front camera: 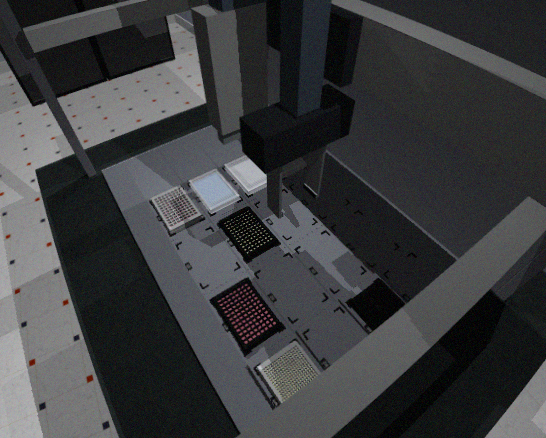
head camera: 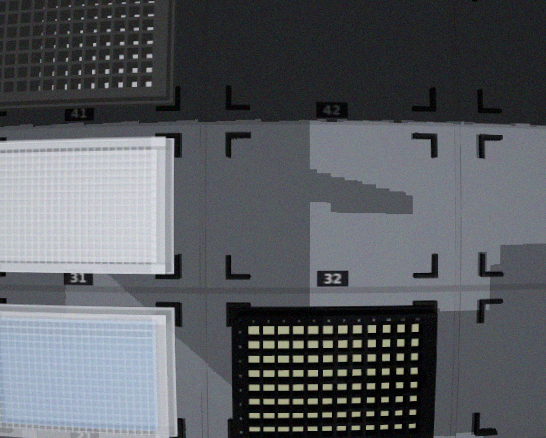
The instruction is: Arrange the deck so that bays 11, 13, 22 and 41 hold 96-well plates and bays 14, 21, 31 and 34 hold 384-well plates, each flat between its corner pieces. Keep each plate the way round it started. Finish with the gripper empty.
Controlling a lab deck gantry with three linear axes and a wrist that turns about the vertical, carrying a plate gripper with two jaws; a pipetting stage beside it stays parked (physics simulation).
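Where they show: gripper, fingertip midpoint: (front camera: 293,201); robot's base, link origin: (front camera: 151,201).
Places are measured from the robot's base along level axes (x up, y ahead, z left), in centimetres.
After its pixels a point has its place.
My gripper (front camera: 295,202) @[x 16.0, y 32.0, z 20.4 cm] is open and empty, its jaws apart above the deck. A black 96-well plate with yellow wells (front camera: 248,233) @[x 1.3, y 23.7, z 14.7 cm] (head camera: 332,372) @[x 1.0, y 22.7, z 15.4 cm] lies in bay 22. A pale blue plate (front camera: 214,190) @[x 1.4, y 7.3, z 14.8 cm] (head camera: 80,372) @[x 1.4, y 7.1, z 15.4 cm] lies in bay 21 and a white plate (front camera: 246,172) @[x 1.5, y 6.4, z 24.9 cm] (head camera: 80,205) @[x 1.4, y 7.3, z 25.7 cm] in bay 31. A grey plate (head camera: 85,50) @[x 1.4, y 7.4, z 35.4 cm] lies in bay 41, partly in view; the gripper hides it in the front view. A white-framed plate (front camera: 176,209) @[x 1.3, y 7.4, z 4.1 cm] lies in bay 11, a black plate with pink wells (front camera: 247,315) @[x 1.4, y 40.1, z 4.1 cm] in bay 13, a cream 384-well plate (front camera: 288,372) @[x 2.1, y 53.1, z 4.1 cm] in bay 14, a black plate (front camera: 376,304) @[x 2.6, y 53.0, z 25.2 cm] in bay 34, its wells too dark to tell.
The parked pipetting stage (front camera: 222,75) stands at the back left of the gripper. A frame beam (front camera: 400,330) @[x 40.0, y 61.6, z 5.3 cm] crosses the front and partly covers the near deck edge. Bay labels 32 (head camera: 332,278) @[x 0.0, y 22.8, z 21.1 cm] and 42 (head camera: 332,109) @[x 0.0, y 22.8, z 31.8 cm] show, with black corner pieces around them.
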